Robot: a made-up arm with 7 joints.
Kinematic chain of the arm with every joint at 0, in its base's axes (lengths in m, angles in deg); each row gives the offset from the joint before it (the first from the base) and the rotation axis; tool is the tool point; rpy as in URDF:
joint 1: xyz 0 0 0.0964 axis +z
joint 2: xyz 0 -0.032 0.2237 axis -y
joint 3: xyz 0 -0.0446 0.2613 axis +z
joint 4: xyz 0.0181 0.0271 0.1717 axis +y
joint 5: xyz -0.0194 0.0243 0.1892 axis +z
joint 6: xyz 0 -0.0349 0.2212 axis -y
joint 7: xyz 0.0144 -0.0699 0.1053 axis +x
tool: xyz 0 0 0 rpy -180 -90 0
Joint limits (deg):
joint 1: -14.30..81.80
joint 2: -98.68..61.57
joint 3: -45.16..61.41
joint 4: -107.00..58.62
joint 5: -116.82..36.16
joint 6: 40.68..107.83
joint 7: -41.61..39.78
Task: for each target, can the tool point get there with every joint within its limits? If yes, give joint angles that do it. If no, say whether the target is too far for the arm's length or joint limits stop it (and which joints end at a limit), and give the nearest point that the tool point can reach.
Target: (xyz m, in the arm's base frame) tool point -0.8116 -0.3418 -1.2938
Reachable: no: too far | nearest point -0.4784 -0.2015 0.0311 | short by 1.373 m
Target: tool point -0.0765 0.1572 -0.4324
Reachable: no: joint limits stop it (at a limit: joint 1, joint 2, joint 4, joint 6) | nearest point -0.3105 0.1239 0.0349 | short by 0.524 m
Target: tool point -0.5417 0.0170 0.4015
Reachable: yes | joints 32.23 48.77 -34.70 -82.50 -103.31 93.51 10.99
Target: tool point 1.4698 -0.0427 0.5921
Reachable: no: too far | nearest point 0.9413 -0.0273 0.4943 | short by 0.538 m
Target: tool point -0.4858 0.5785 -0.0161
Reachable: no: joint limits stop it (at a limit: joint 1, joint 2, joint 5, joint 6) | nearest point -0.4513 0.3839 0.1725 | short by 0.273 m
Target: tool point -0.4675 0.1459 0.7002
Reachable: yes | joints -3.22 3.64 -13.00 -75.74 -69.17 57.35 -18.63
